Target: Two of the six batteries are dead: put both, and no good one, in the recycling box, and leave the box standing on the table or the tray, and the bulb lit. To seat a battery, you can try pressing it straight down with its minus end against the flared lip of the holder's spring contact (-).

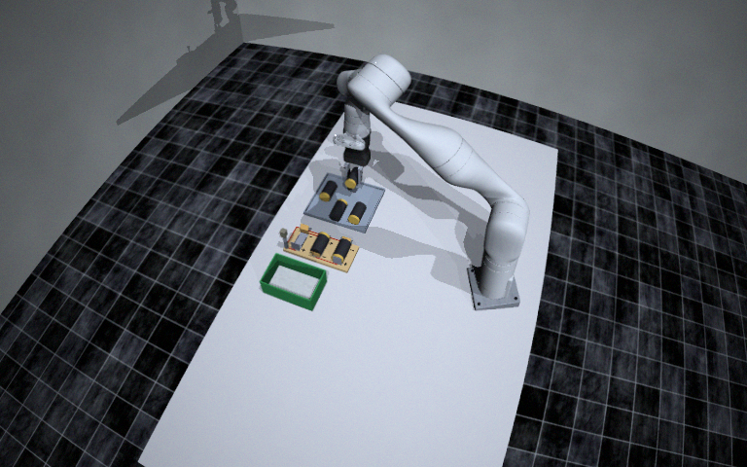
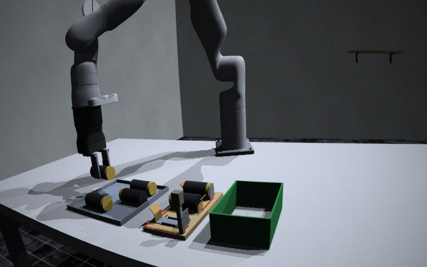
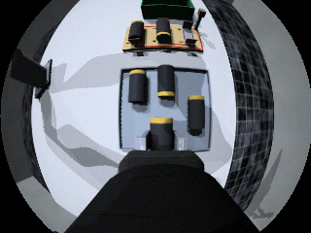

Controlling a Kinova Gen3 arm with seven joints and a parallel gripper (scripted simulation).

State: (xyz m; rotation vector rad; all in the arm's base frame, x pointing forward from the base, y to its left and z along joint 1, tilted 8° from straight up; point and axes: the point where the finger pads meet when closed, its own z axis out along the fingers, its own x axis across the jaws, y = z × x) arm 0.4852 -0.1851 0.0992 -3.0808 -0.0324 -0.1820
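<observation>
My hand is 1 cm short of the grey tray, 5 cm to the right of it and 7 cm above it. From my hand the other things lie so: green recycling box (1 cm ahead, 38 cm to the left, 6 cm below).
</observation>
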